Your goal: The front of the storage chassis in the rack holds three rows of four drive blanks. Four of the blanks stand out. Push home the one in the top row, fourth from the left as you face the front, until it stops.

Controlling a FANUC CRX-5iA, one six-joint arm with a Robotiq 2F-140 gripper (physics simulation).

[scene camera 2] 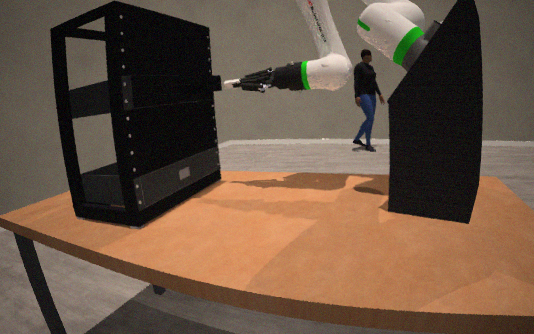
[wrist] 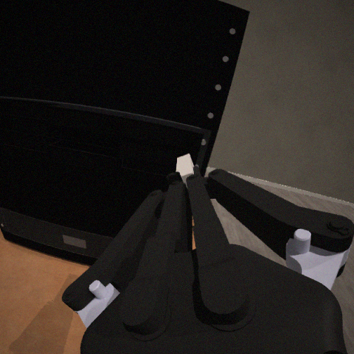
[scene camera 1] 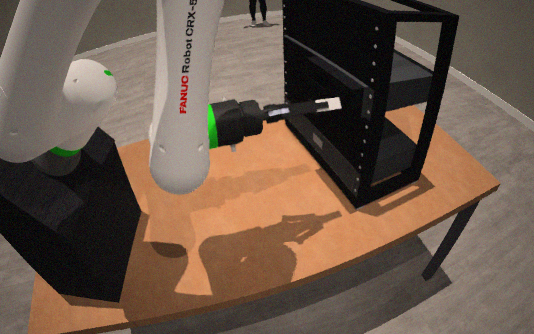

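Where they show: gripper, fingertip midpoint: (scene camera 2: 225,85) (scene camera 1: 338,103); arm's base, link origin: (scene camera 2: 430,63) (scene camera 1: 53,148).
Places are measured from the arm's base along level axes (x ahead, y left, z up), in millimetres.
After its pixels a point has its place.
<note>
The storage chassis (scene camera 1: 350,92) @[x 716, y -16, z 2 mm] (scene camera 2: 165,90) @[x 708, y 276, z -33 mm] (wrist: 100,137) sits in the black rack (scene camera 1: 384,55) @[x 783, y -45, z 109 mm] (scene camera 2: 118,125) @[x 715, y 455, z -111 mm] (wrist: 228,45), its front facing the arm. The front is very dark; the separate drive blanks and their rows cannot be told apart. A dark block (scene camera 2: 216,83) @[x 711, y 15, z -18 mm] stands out past the rack's far front edge in scene camera 2. My gripper (scene camera 1: 334,104) @[x 690, y -9, z -28 mm] (scene camera 2: 231,83) @[x 690, y -9, z -28 mm] (wrist: 186,165) is shut and empty, its pale fingertips together and pointing at the chassis front. In the wrist view the tips overlap the chassis near its right end. Contact with a blank cannot be told.
A lower unit with a pale label (scene camera 1: 318,140) @[x 735, y 198, z -292 mm] (scene camera 2: 184,173) @[x 734, y 204, z -298 mm] (wrist: 74,241) sits at the rack's bottom. The rack stands on the wooden table (scene camera 1: 240,240) @[x 416, y -50, z -391 mm] (scene camera 2: 300,240) @[x 285, y 355, z -391 mm] (wrist: 30,280). The arm's black pedestal (scene camera 1: 90,235) @[x 54, y -130, z -173 mm] (scene camera 2: 435,140) @[x 0, y 168, z -195 mm] stands opposite. A person (scene camera 2: 367,90) stands behind.
</note>
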